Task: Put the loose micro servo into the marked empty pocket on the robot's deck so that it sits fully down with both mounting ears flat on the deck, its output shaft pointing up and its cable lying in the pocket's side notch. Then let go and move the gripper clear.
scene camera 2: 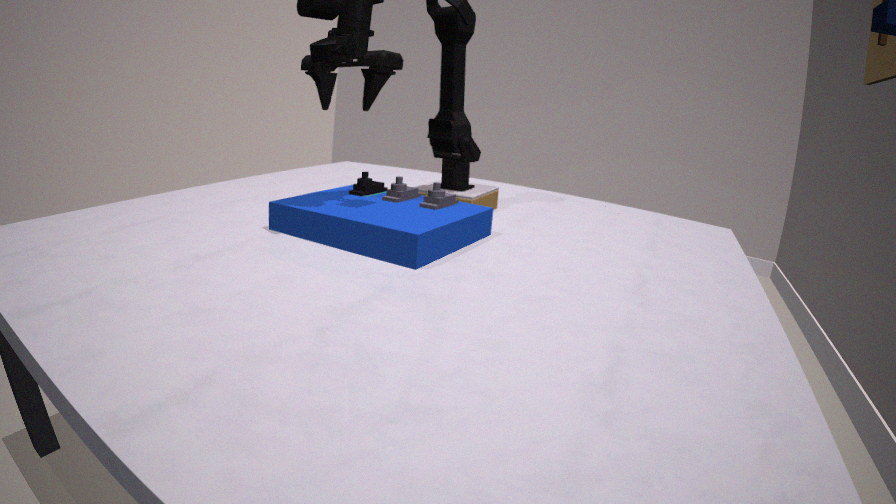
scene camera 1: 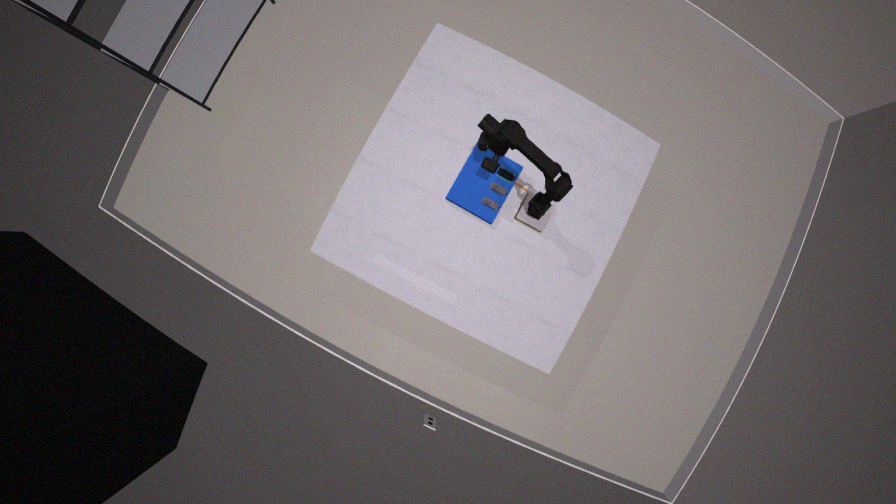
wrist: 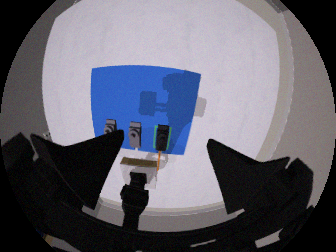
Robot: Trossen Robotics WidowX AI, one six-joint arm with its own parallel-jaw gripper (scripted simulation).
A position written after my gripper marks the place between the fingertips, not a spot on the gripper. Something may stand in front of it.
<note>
My gripper [scene camera 2: 344, 110] is open and holds nothing. Also in view: a blue deck [wrist: 153, 95].
My gripper is seen too in the wrist view [wrist: 167, 139].
</note>
